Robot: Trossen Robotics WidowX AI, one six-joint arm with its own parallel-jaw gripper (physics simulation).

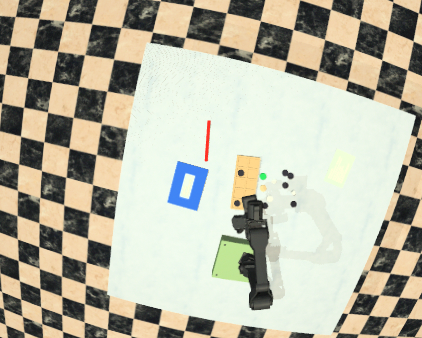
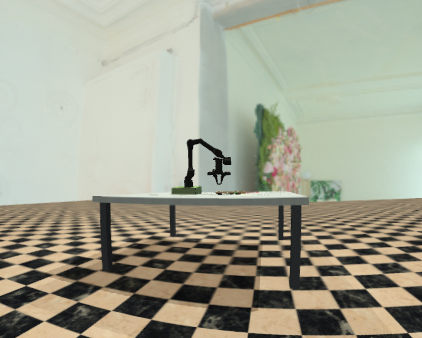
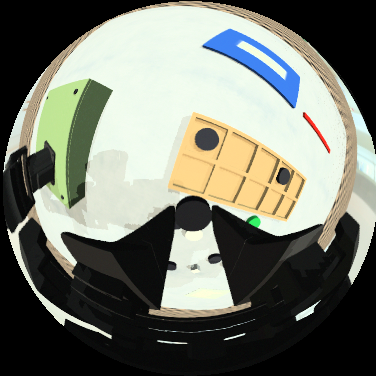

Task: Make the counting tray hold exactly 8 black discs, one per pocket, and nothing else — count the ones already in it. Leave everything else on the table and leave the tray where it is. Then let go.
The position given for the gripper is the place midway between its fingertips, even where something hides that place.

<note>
In view: the gripper (image 3: pixel 192 210) and a tan counting tray (image 1: pixel 245 185).
The tan counting tray shows as well in image 3 (image 3: pixel 240 171).
</note>
